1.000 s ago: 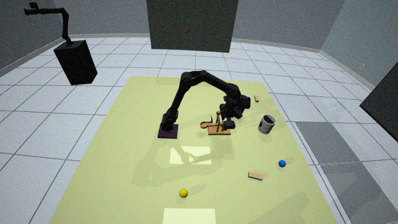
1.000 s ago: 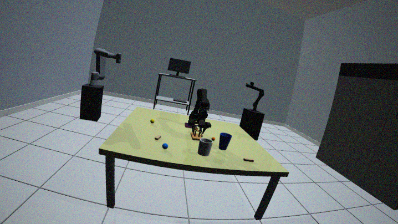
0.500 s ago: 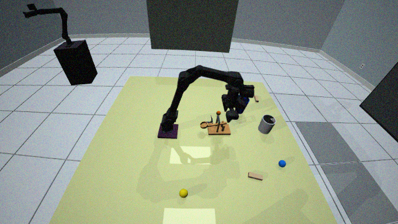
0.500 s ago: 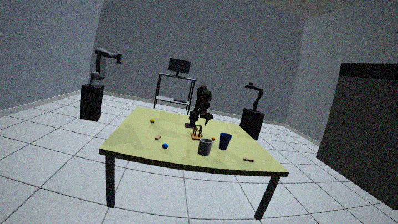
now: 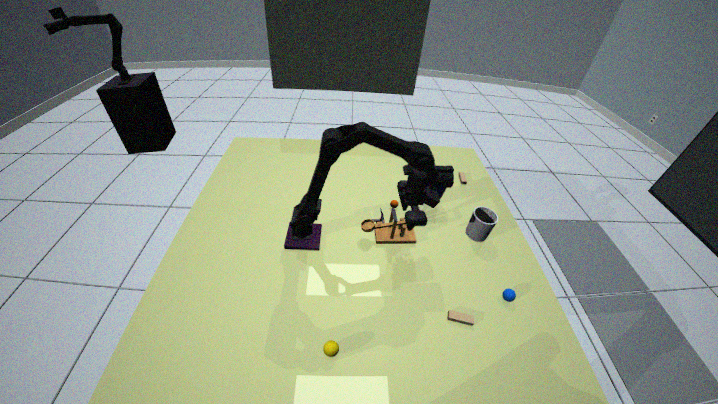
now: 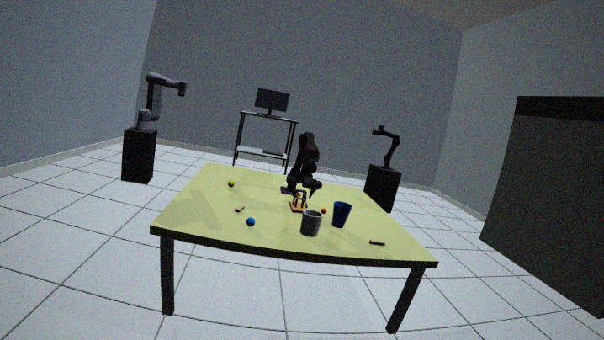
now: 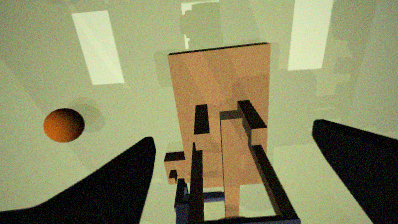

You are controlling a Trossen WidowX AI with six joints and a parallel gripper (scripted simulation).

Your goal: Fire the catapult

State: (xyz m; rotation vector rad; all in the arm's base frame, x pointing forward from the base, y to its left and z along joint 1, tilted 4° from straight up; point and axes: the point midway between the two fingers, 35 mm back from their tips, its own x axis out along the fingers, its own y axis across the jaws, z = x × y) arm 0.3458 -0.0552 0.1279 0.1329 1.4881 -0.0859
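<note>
Right now my gripper tip is 15 cm to the right of the orange ball, 6 cm above it and 1 cm short of it. Round my gripper tip: wooden catapult 6 cm behind, 3 cm to the left, 3 cm below; white mug 29 cm ahead, 5 cm below, 4 cm to the right; blue cup 18 cm ahead, 16 cm to the left, 5 cm below.
</note>
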